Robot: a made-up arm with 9 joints. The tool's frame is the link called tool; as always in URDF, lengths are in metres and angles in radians.
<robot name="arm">
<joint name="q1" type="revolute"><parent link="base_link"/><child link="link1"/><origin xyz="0.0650 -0.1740 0.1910" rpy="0.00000 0.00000 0.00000"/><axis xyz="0.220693 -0.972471 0.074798"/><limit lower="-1.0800" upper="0.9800" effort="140" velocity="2.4"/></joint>
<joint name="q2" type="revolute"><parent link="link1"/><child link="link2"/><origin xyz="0.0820 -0.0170 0.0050" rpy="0.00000 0.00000 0.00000"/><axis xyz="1 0 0"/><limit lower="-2.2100" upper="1.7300" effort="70" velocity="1.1"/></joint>
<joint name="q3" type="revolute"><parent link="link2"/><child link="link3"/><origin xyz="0.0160 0.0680 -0.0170" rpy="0.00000 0.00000 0.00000"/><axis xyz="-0.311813 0.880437 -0.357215"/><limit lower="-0.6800" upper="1.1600" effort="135" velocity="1.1"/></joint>
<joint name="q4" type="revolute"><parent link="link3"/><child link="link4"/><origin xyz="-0.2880 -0.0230 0.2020" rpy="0.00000 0.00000 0.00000"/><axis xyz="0 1 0"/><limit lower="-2.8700" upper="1.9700" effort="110" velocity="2.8"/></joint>
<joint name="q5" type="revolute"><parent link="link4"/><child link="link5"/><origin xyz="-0.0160 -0.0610 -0.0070" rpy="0.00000 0.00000 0.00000"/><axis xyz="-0.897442 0.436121 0.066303"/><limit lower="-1.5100" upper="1.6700" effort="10" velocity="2.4"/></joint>
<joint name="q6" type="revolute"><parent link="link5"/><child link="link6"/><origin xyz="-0.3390 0.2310 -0.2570" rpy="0.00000 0.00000 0.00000"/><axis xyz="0 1 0"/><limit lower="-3.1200" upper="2.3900" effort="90" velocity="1.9"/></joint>
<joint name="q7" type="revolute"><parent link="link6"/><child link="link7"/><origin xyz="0.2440 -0.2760 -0.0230" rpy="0.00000 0.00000 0.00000"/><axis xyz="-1 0 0"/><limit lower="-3.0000" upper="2.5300" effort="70" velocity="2.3"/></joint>
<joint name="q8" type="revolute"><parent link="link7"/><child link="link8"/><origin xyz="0.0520 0.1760 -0.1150" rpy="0.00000 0.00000 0.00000"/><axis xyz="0 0 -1"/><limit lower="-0.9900" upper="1.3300" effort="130" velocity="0.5"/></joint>
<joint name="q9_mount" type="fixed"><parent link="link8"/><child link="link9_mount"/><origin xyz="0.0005 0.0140 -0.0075" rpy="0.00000 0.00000 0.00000"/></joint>
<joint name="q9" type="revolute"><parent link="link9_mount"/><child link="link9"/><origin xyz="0.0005 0.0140 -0.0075" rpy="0.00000 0.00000 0.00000"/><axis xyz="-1 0 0"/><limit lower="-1.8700" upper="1.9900" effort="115" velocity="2.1"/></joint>
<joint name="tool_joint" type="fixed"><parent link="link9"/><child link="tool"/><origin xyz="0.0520 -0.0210 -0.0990" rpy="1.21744 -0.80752 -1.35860"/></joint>
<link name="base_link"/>
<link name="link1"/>
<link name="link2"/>
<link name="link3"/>
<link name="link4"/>
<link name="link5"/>
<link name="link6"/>
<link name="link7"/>
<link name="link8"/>
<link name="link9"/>
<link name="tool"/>
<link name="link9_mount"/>
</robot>
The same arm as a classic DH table. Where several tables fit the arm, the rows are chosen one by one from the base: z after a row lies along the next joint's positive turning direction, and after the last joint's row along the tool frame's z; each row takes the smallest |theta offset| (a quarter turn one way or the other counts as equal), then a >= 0, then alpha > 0; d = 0 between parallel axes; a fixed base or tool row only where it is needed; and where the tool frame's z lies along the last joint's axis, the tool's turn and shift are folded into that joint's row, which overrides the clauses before.
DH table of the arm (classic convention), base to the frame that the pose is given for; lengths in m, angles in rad. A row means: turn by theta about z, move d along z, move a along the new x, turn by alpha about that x. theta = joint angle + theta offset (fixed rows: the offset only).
base (fixed): a 0.0249, alpha 1.4959, d 0.1772, theta0 0.2232
q1: a 0.0037, alpha 1.3483, d 0.2024, theta0 1.5538
q2: a 0.0098, alpha 1.8879, d 0.1169, theta0 -0.3087
q3: a 0.3498, alpha -0.494, d 0.1515, theta0 -0.9155
q4: a -0.0082, alpha 1.1195, d -0.1606, theta0 0.9269
q5: a -0.2813, alpha -1.1195, d 0.3718, theta0 0
q6: a -0.023, alpha 1.5708, d -0.1997, theta0 -0.0737
q7: a 0.176, alpha -1.5708, d -0.296, theta0 1.5708
q8: a 0.028, alpha 1.5708, d 0.13, theta0 0
q9: a -0.0016, alpha 0.2462, d 0.3496, theta0 0.1934
tool (fixed): a 0, alpha 0, d -0.4151, theta0 -2.5015
Joint limits (rad, base to tool): -1.08..0.98 -2.21..1.73 -0.68..1.16 -2.87..1.97 -1.51..1.67 -3.12..2.39 -3..2.53 -0.99..1.33 -1.87..1.99

